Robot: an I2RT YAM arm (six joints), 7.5 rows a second.
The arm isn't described. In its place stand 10 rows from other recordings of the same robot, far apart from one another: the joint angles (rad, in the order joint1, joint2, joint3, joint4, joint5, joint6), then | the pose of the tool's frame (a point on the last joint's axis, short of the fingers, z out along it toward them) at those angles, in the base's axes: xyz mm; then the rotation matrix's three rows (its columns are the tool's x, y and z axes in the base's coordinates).
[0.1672, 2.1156, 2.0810, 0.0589, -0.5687, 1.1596] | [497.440 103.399 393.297], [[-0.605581 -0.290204 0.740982], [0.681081 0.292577 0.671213], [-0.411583 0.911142 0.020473]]
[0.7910, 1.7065, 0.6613, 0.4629, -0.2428, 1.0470] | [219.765 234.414 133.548], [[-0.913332 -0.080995 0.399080], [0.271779 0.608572 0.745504], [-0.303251 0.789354 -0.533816]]
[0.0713, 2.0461, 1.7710, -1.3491, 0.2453, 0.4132] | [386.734 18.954 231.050], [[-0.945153 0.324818 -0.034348], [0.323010 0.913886 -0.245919], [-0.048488 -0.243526 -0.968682]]
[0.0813, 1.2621, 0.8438, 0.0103, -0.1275, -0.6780] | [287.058 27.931 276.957], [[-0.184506 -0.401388 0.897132], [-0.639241 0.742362 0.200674], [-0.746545 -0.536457 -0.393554]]
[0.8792, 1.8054, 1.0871, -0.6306, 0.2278, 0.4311] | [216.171 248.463 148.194], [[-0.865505 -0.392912 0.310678], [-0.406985 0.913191 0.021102], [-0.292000 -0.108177 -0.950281]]
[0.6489, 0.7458, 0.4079, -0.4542, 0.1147, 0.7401] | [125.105 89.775 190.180], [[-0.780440 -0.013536 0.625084], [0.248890 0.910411 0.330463], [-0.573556 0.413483 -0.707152]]
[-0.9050, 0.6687, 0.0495, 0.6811, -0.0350, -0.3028] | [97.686 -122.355 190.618], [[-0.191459 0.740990 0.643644], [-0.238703 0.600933 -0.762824], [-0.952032 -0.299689 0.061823]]
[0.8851, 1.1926, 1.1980, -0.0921, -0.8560, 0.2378] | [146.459 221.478 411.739], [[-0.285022 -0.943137 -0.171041], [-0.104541 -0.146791 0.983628], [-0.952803 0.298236 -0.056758]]
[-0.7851, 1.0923, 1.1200, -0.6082, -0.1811, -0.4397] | [169.228 -160.062 354.824], [[-0.601660 0.367674 0.709099], [0.009337 0.890935 -0.454035], [-0.798698 -0.266554 -0.539473]]
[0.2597, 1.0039, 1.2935, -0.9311, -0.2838, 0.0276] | [173.879 56.514 398.938], [[-0.590898 -0.447200 0.671455], [-0.129590 0.874107 0.468127], [-0.796270 0.189601 -0.574461]]
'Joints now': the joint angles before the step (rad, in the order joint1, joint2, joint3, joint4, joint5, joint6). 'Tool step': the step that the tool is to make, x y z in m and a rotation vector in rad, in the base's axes. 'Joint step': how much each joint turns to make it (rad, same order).
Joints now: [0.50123, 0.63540, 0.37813, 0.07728, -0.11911, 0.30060]
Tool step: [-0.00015, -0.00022, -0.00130, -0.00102, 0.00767, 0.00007]
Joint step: [-0.00107, -0.00057, -0.00230, -0.00518, -0.00163, 0.00255]
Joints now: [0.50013, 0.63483, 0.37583, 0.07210, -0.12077, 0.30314]
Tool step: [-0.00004, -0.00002, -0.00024, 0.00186, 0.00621, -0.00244]
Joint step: [0.00042, 0.00017, 0.00076, -0.00454, 0.00194, 0.00510]
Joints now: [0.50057, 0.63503, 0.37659, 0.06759, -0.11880, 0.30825]
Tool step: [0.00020, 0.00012, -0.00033, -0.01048, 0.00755, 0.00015]
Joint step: [0.00032, 0.00310, 0.00442, -0.01361, 0.00126, -0.00547]
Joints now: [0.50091, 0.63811, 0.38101, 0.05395, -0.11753, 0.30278]
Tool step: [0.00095, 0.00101, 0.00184, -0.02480, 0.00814, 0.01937]
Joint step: [-0.00078, 0.01178, 0.01838, -0.02839, -0.01590, -0.02190]
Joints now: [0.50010, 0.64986, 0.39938, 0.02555, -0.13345, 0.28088]
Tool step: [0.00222, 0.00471, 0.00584, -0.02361, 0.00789, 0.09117]
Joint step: [0.00074, 0.03278, 0.03896, -0.03114, -0.08392, -0.03830]
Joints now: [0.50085, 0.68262, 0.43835, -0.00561, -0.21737, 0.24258]
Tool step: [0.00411, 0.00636, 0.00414, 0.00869, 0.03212, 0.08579]
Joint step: [0.00376, 0.04756, 0.03514, -0.01126, -0.08521, 0.00112]
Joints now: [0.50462, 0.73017, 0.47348, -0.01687, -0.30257, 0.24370]
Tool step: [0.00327, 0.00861, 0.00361, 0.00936, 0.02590, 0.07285]
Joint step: [0.02205, 0.04717, 0.03130, 0.00000, -0.05461, 0.00632]
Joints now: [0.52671, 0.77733, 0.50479, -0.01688, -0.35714, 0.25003]
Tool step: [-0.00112, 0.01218, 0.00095, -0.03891, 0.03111, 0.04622]
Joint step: [0.06092, 0.04105, 0.03577, -0.04576, 0.01910, -0.01192]
